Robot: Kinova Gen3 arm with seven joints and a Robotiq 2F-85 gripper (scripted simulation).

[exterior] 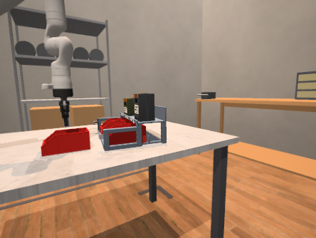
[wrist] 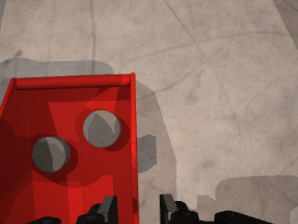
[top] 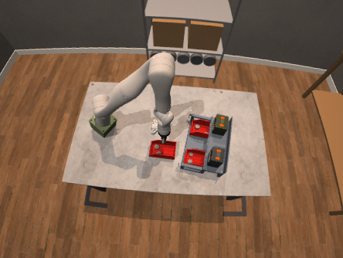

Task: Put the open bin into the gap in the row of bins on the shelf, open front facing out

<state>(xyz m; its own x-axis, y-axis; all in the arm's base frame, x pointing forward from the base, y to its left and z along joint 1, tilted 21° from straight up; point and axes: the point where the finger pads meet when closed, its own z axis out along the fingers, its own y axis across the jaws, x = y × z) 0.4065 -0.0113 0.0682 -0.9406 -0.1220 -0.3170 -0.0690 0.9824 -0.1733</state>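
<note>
The grey round part is 90 mm below my hand, 80 mm to the right of it and 20 mm behind it. The rest, counted from my hand: black tool case 330 mm ahead, 90 mm to the right, 60 mm above; grey shelf 270 mm ahead, 40 mm below, 30 mm to the left.
</note>
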